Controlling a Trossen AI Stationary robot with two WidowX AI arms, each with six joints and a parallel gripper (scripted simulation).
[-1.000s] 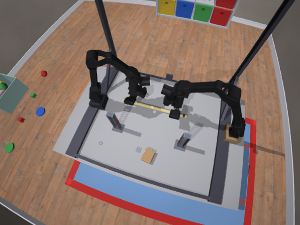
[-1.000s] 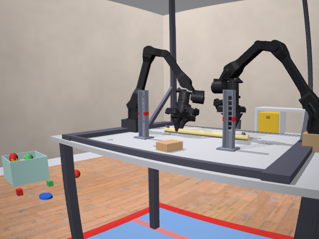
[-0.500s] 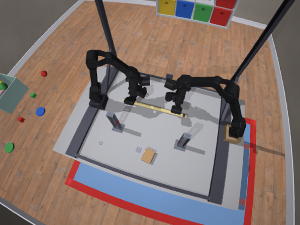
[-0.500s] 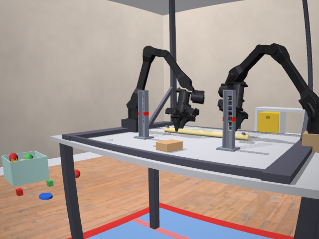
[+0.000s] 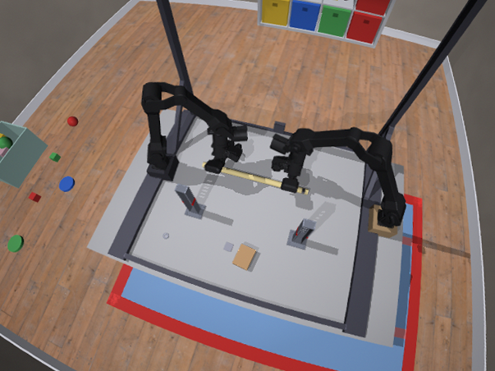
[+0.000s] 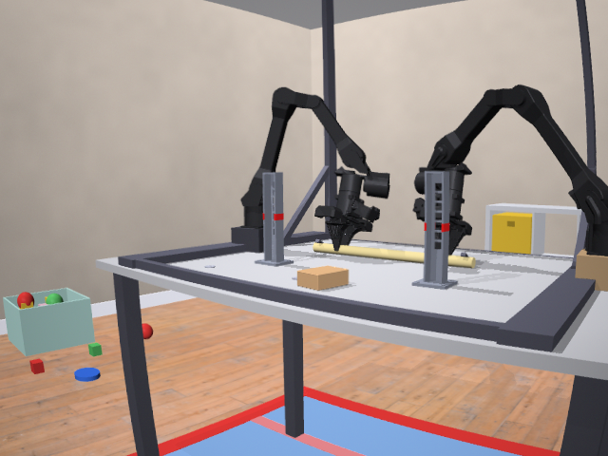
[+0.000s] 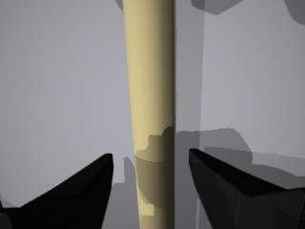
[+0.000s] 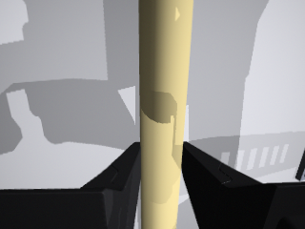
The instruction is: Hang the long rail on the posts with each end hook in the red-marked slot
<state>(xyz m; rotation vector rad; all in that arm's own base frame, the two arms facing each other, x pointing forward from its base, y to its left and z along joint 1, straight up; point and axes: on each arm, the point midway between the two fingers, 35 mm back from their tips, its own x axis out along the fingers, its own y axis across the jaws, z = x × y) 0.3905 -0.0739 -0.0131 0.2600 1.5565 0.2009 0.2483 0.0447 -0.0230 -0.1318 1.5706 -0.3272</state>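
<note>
The long pale yellow rail lies 1 cm ahead of my left hand, 15 cm to the right of it and 3 cm below it. Also, from my left hand: tan box 33 cm ahead, 10 cm to the right, 4 cm below.
My right gripper is now 15 cm to the right of the long pale yellow rail, 2 cm short of it and 2 cm above it. From my right hand the other things lie so: tan box: 34 cm ahead, 20 cm to the left, 3 cm below.
</note>
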